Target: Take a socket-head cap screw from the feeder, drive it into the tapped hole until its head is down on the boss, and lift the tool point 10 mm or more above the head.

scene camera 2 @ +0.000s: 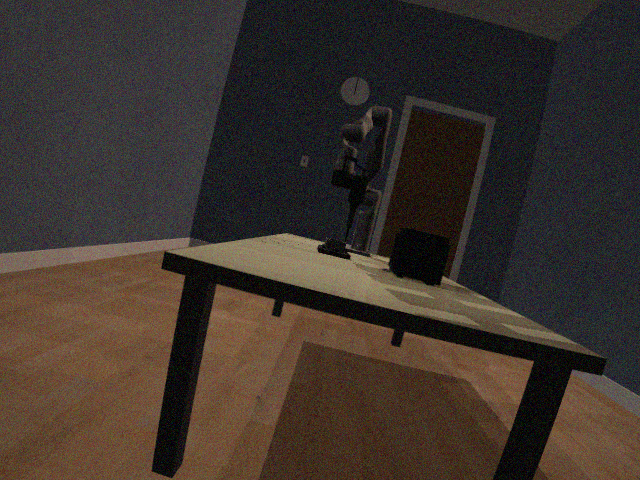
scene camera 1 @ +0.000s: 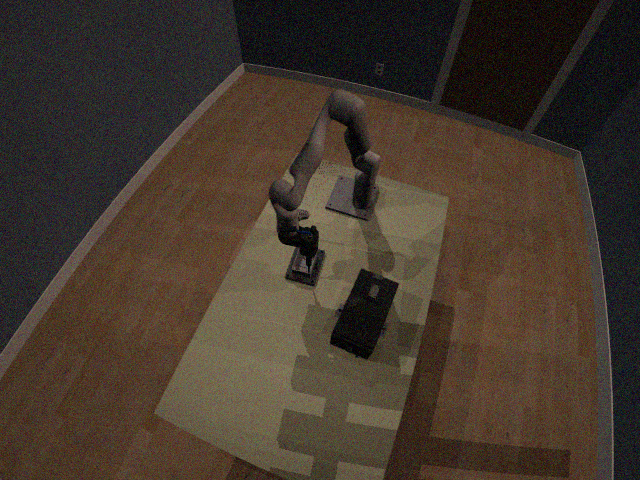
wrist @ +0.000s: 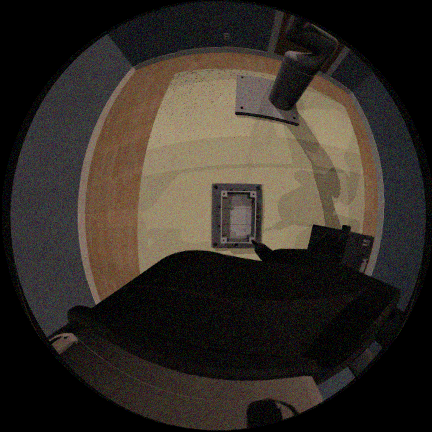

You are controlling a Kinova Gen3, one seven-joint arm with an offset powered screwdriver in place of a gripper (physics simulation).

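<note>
My screwdriver (scene camera 1: 309, 267) (scene camera 2: 347, 237) (wrist: 254, 242) points down, with its tip at the near right corner boss of the open rectangular housing in the wrist view. Whether the tip touches the boss, and whether a screw is on the bit or in the hole, is too small and dark to tell. The housing (wrist: 222, 215) is pale, has a boss in each corner and sits on a dark grey base plate (scene camera 1: 290, 277) (scene camera 2: 333, 250) (wrist: 216, 227). The feeder (scene camera 1: 361, 320) (scene camera 2: 418, 256) (wrist: 326, 242) is a black box on the table, apart from the housing; its screws cannot be made out.
The arm's grey mounting plate (scene camera 1: 341, 196) (wrist: 252, 100) lies at the far end of the pale table (scene camera 1: 232, 361) (scene camera 2: 289, 268) (wrist: 190, 120). The arm (scene camera 1: 310, 149) (scene camera 2: 382, 139) arches over from there. Shadows fall around the feeder.
</note>
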